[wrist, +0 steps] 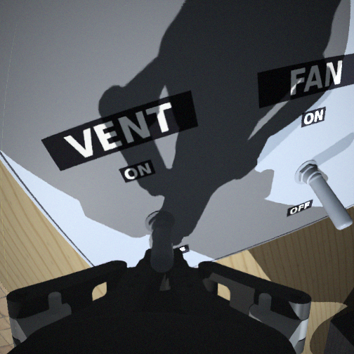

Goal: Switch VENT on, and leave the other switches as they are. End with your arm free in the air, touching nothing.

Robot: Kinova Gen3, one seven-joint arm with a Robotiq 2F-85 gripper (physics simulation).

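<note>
The VENT switch (pixel 161 245) is a dark, shaded lever in the lower middle of the wrist view. It points down the view, away from its ON label (pixel 137 171) and towards its partly hidden OFF label (pixel 184 249), so it stands at OFF. The VENT name plate (pixel 120 130) is above it. My gripper (pixel 163 254) is shut and empty. Its fingertips are at the lever's free end, which overlaps them in the view; whether they touch cannot be told. The FAN switch (pixel 330 202), a grey lever at the right, points down towards its OFF label (pixel 299 208).
The grey panel (pixel 60 65) carries the FAN name plate (pixel 275 90) and its ON label (pixel 313 117). The arm's shadow falls across the panel. Light wood (pixel 30 220) shows past the panel's left and lower edges. A dark object (pixel 342 330) is at the lower right corner.
</note>
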